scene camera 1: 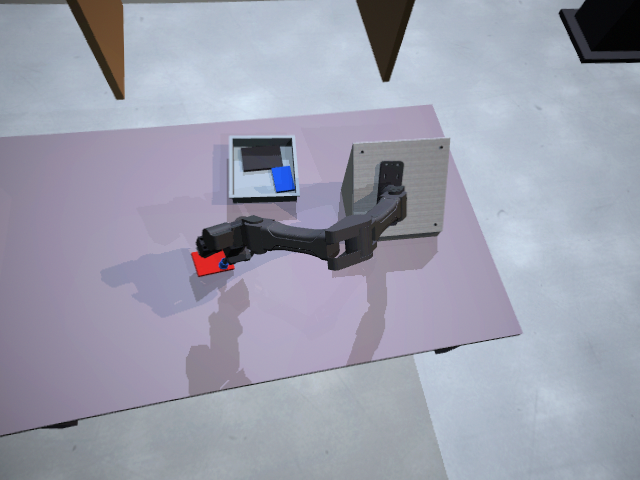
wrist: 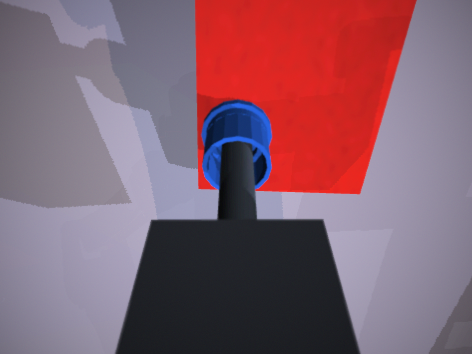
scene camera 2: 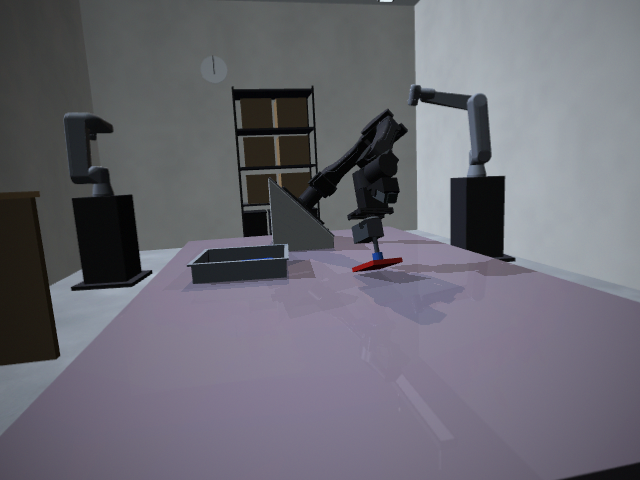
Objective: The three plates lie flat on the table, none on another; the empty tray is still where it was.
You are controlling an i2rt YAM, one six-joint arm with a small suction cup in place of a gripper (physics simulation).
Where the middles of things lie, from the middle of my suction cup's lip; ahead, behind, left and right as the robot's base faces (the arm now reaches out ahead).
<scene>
The tray [scene camera 2: 219, 264] is 130 mm behind my suction cup, 340 mm to the right of it and 10 mm below it. From my suction cup the other things lie so: dark plate [scene camera 1: 259, 158]: 120 mm behind, 400 mm to the right, 30 mm below; red plate [wrist: 323, 81]: 30 mm ahead, 10 mm to the right, 10 mm below.
</scene>
